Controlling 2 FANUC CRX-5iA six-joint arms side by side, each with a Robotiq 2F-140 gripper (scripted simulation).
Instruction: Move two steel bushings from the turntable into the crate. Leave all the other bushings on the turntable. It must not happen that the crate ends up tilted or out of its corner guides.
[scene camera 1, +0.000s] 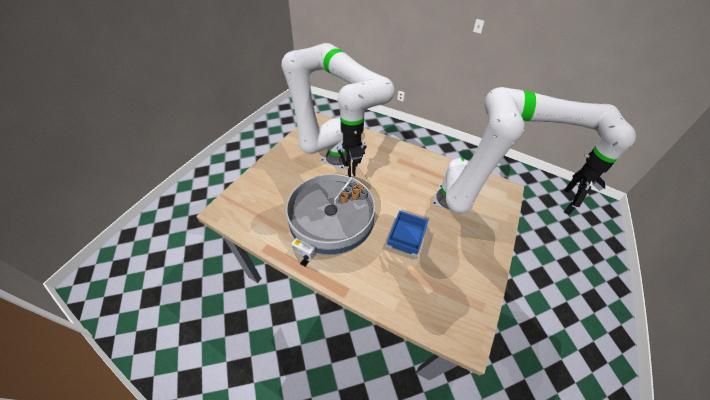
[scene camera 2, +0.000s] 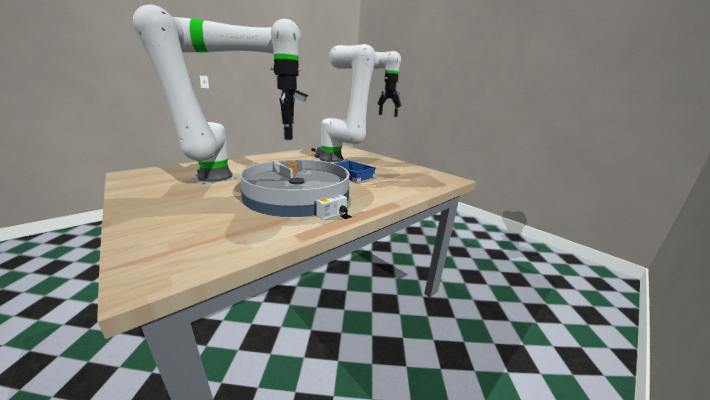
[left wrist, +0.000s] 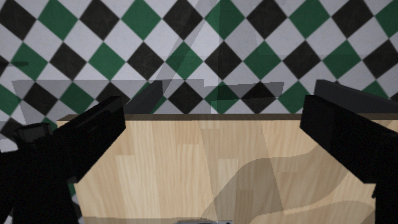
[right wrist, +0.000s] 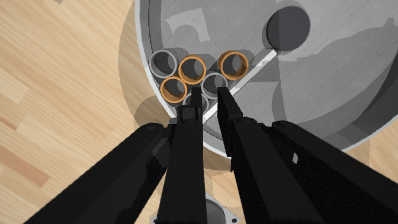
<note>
I see my left gripper (scene camera 1: 566, 202), my right gripper (scene camera 2: 288, 139) and a blue crate (scene camera 1: 408, 231).
My left gripper also shows in the left wrist view (left wrist: 212, 112). My right gripper is seen too in the right wrist view (right wrist: 209, 102). The left wrist view misses the blue crate: it is out of frame. The right wrist view misses the blue crate: it is out of frame.
</note>
